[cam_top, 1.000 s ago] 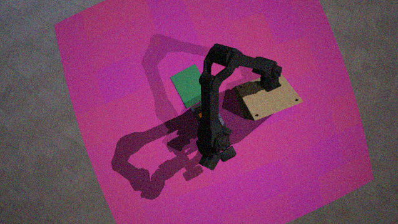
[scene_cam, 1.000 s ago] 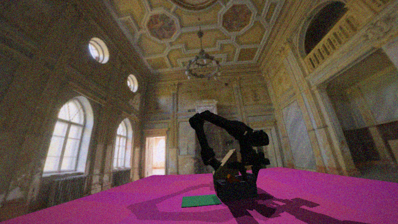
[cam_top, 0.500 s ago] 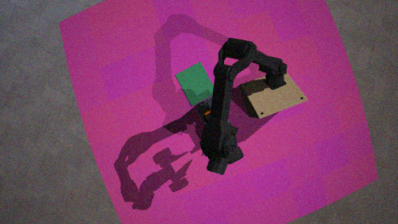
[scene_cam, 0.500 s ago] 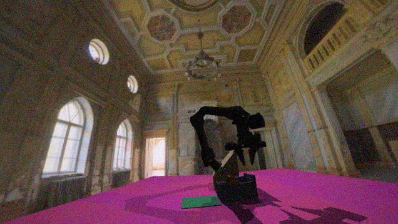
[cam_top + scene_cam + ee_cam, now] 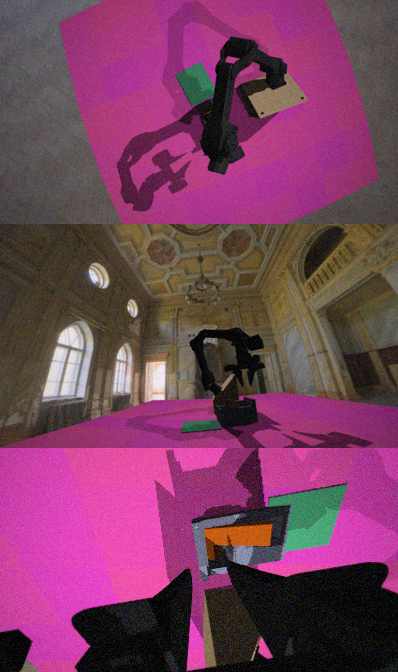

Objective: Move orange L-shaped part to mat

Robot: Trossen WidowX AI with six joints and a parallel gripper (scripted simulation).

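The orange l-shaped part is 10 cm below my gripper tip and 4 cm to the right of it. Round my gripper tip: green mat 22 cm to the right, 16 cm below, 1 cm ahead.
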